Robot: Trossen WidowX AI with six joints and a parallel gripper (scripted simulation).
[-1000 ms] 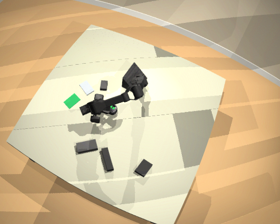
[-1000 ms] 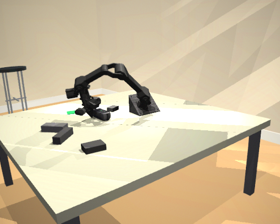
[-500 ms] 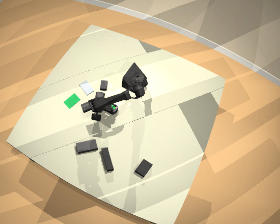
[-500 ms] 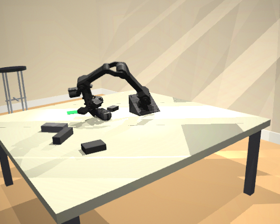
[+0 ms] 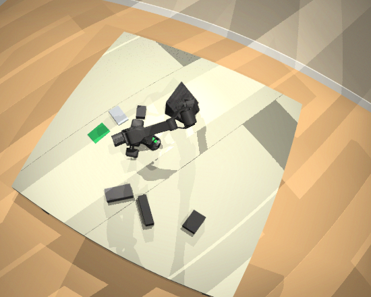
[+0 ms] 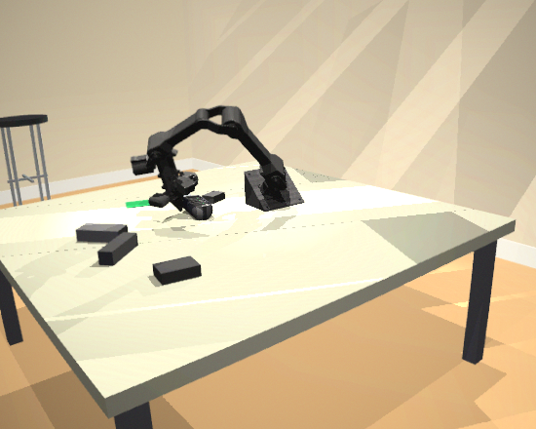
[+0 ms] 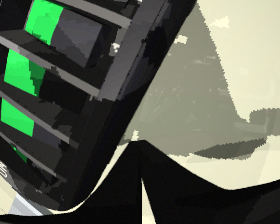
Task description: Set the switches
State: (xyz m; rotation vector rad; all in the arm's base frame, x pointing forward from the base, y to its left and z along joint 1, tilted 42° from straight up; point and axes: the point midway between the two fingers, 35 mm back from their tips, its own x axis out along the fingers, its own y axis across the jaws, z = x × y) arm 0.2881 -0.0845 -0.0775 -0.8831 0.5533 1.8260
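Now: gripper tip 17 cm past the dark block and 7 cm to the left of it. From my gripper tip the other things lie so: pale grey module 17 cm to the right, 9 cm behind; then green flat plate 21 cm to the right, 5 cm ahead, 1 cm below.
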